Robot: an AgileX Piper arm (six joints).
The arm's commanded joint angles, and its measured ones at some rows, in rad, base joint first. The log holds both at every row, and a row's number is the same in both.
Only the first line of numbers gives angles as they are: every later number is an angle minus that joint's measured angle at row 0.
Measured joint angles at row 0:
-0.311, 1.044, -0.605, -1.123, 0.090, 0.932
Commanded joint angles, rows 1 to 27:
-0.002, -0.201, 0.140, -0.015, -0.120, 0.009
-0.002, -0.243, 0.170, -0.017, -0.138, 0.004
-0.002, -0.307, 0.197, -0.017, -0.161, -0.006
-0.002, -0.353, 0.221, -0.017, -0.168, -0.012
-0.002, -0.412, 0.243, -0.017, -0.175, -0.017
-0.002, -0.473, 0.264, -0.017, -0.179, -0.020
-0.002, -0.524, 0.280, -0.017, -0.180, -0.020
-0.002, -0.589, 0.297, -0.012, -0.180, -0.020
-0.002, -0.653, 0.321, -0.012, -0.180, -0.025
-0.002, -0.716, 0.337, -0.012, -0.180, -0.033
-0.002, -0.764, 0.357, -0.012, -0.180, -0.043
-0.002, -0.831, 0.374, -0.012, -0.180, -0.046
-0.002, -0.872, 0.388, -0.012, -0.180, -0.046
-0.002, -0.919, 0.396, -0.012, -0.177, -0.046
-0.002, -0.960, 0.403, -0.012, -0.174, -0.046
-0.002, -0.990, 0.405, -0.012, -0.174, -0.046
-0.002, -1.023, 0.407, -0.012, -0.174, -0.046
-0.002, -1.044, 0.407, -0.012, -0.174, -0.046
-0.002, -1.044, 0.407, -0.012, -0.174, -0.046
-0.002, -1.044, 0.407, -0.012, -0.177, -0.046
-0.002, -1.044, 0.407, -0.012, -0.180, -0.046
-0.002, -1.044, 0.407, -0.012, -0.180, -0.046
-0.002, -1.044, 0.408, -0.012, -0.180, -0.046
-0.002, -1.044, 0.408, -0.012, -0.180, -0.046
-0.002, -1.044, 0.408, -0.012, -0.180, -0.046
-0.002, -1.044, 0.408, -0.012, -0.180, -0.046
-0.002, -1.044, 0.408, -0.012, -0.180, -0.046
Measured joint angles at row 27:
0.000, -1.039, 0.402, -0.008, -0.175, -0.042
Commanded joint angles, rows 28 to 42:
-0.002, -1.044, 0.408, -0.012, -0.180, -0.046
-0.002, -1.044, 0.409, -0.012, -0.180, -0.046
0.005, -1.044, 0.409, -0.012, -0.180, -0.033
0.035, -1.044, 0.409, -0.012, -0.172, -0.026
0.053, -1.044, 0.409, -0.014, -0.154, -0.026
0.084, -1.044, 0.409, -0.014, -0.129, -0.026
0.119, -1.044, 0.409, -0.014, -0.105, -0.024
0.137, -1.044, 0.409, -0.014, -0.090, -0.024
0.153, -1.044, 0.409, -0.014, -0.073, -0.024
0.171, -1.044, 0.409, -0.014, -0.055, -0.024
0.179, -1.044, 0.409, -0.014, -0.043, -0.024
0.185, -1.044, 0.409, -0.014, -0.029, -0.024
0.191, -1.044, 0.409, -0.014, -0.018, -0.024
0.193, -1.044, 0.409, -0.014, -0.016, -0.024
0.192, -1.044, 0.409, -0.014, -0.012, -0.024
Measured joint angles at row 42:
0.180, -1.039, 0.405, -0.012, -0.048, -0.029
